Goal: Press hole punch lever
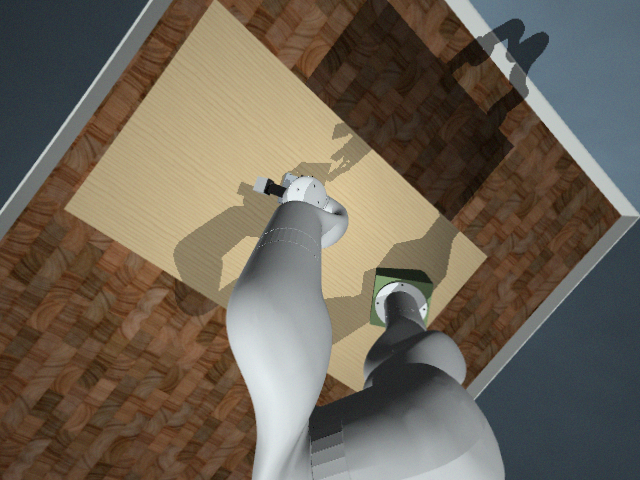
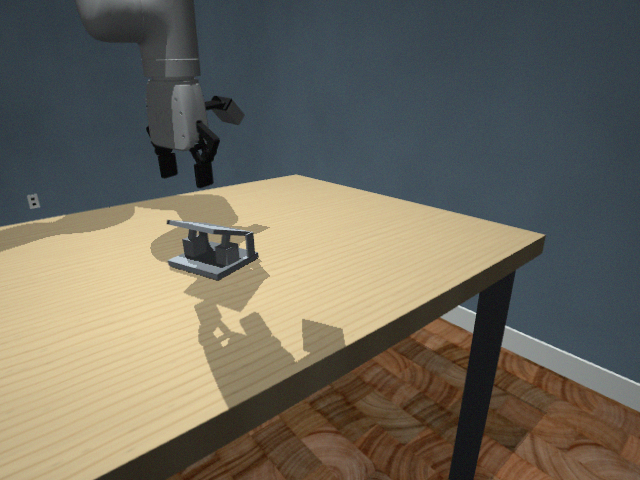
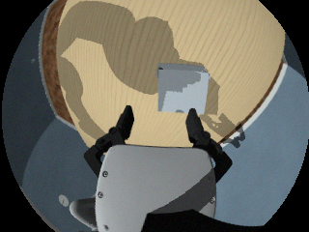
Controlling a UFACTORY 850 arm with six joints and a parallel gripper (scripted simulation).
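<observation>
The flat lever is 2 cm ahead of my hand, 4 cm to the right of it and 10 cm below it. Also, from my hand: grey hole punch 3 cm ahead, 3 cm to the right, 12 cm below.
</observation>
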